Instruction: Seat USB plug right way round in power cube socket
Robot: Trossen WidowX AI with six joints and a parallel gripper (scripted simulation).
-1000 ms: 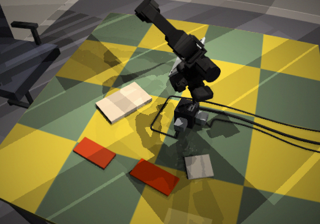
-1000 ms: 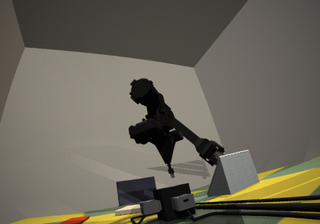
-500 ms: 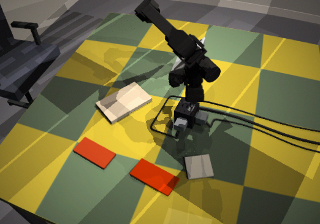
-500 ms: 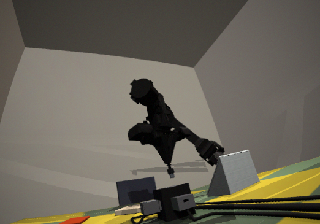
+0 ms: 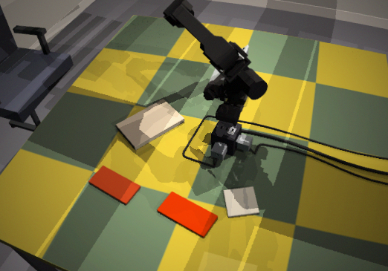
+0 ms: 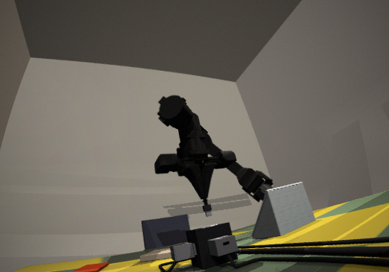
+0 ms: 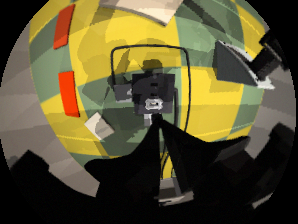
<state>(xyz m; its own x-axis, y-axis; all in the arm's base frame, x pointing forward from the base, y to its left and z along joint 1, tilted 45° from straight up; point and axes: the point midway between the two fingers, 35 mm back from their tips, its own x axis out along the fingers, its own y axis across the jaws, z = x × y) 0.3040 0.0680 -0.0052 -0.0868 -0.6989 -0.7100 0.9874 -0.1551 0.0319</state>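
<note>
My gripper tip is now 2 cm above the dark USB plug. The rest, counted from my gripper tip: beige notebook 4 cm behind, 30 cm to the right, 13 cm below.
</note>
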